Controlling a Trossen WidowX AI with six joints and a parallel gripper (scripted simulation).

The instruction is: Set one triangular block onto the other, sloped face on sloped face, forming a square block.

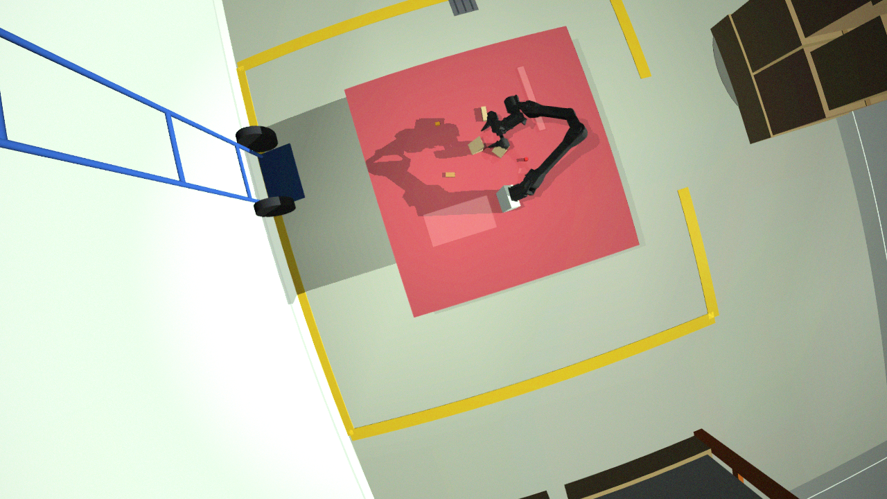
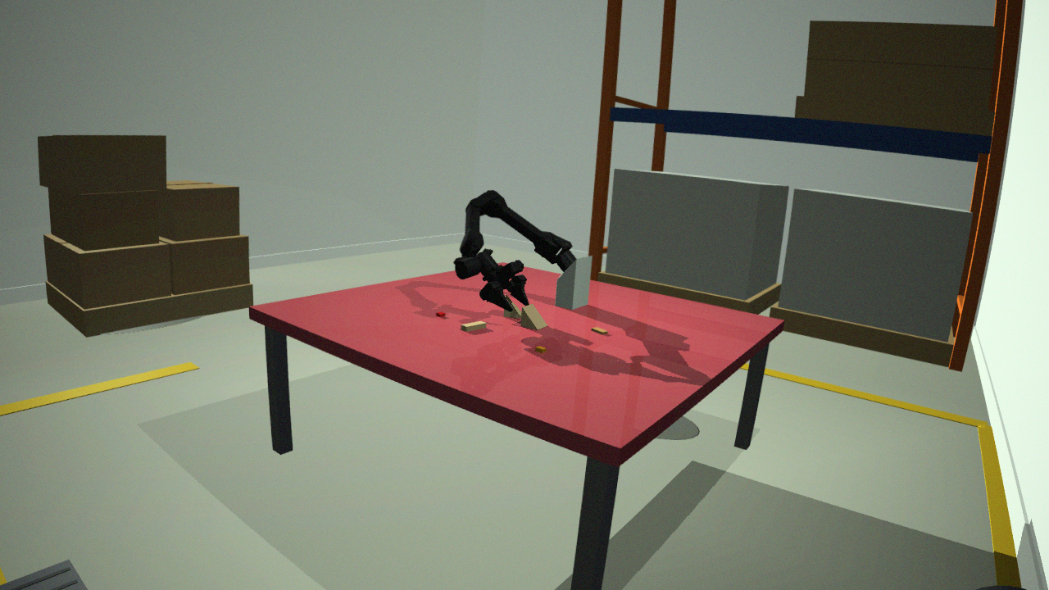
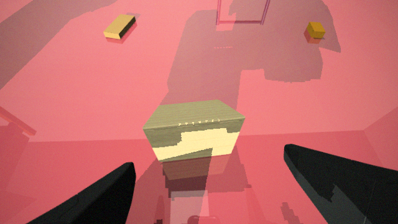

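The brown piece is 210 mm to the left of my gripper tip, 130 mm behind it and 40 mm below it. From my gripper tip the other things lie so: orange piece (210 mm to the left, 150 mm ahead, 40 mm below); then tan bar (150 mm ahead, 40 mm to the right, 40 mm below); then small red cube (200 mm to the right, 140 mm behind, 40 mm below).
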